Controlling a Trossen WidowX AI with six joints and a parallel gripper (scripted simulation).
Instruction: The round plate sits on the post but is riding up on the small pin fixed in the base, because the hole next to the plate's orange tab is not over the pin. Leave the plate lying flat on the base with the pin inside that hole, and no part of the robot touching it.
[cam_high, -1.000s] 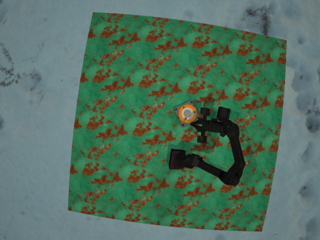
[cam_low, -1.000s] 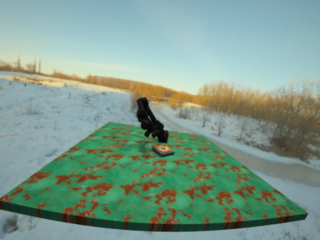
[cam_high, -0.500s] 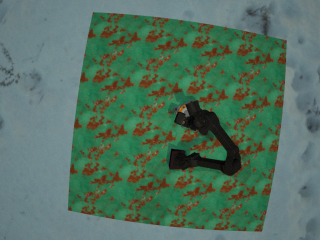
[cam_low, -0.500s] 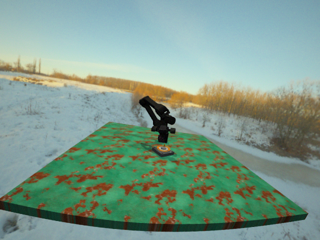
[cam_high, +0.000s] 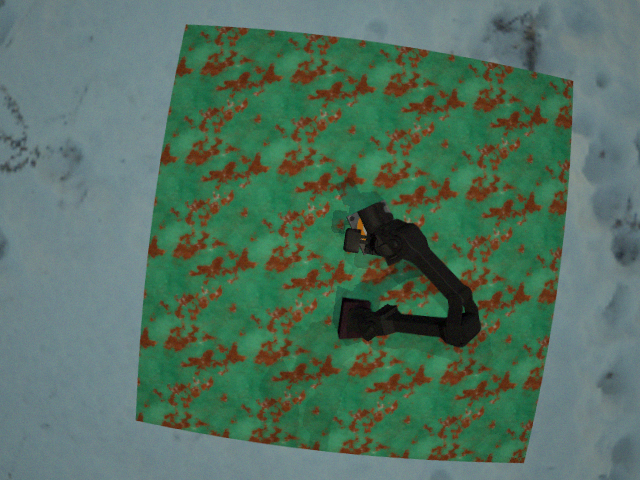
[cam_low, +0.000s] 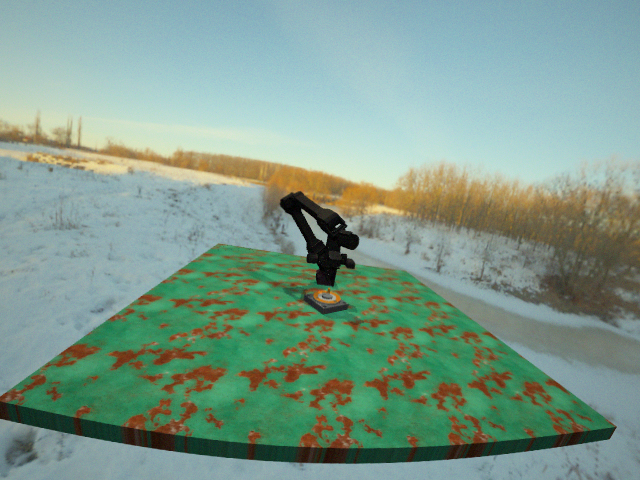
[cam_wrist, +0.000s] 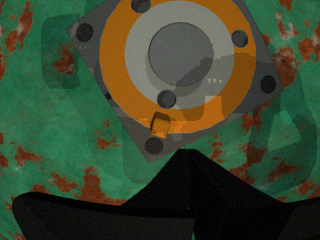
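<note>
The round orange plate lies 3 cm ahead of my gripper tip, 1 cm to the left of it and 4 cm below it. Round my gripper tip: grey square base 5 cm ahead, 6 cm below.
</note>
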